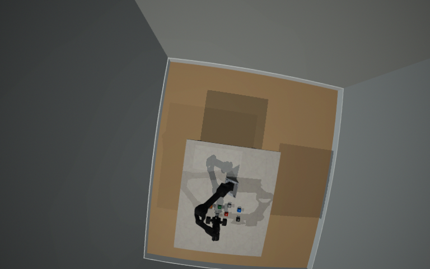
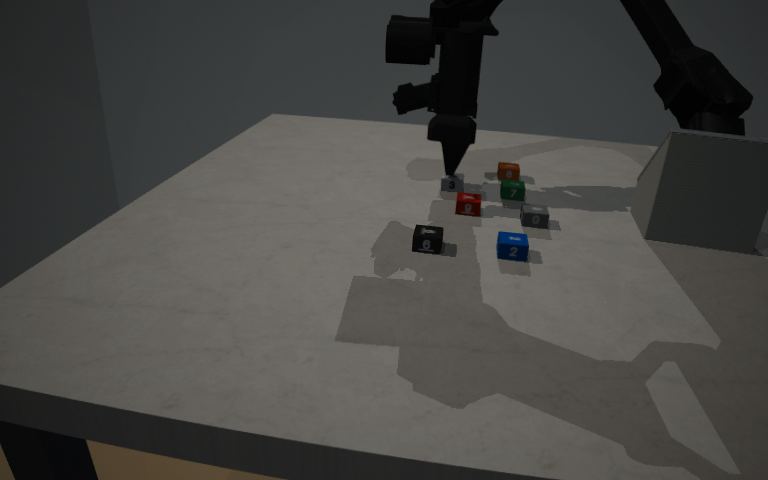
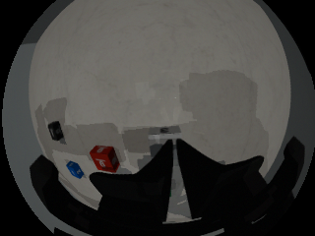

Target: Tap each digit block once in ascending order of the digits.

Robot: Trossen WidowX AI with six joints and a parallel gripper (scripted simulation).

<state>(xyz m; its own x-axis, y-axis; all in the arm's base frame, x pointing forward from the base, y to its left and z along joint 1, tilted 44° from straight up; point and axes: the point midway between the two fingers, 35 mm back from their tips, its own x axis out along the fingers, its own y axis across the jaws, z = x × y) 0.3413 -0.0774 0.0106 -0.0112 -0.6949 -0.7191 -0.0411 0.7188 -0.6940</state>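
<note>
My gripper tip is now 10 mm past the white block, 10 mm to the right of it and 10 mm above it. Round my gripper tip: orange block: 90 mm behind, 70 mm to the right, 10 mm below; then green block: 90 mm behind, 20 mm to the left, 10 mm below; then red block: 40 mm behind, 90 mm to the left, 10 mm below.
</note>
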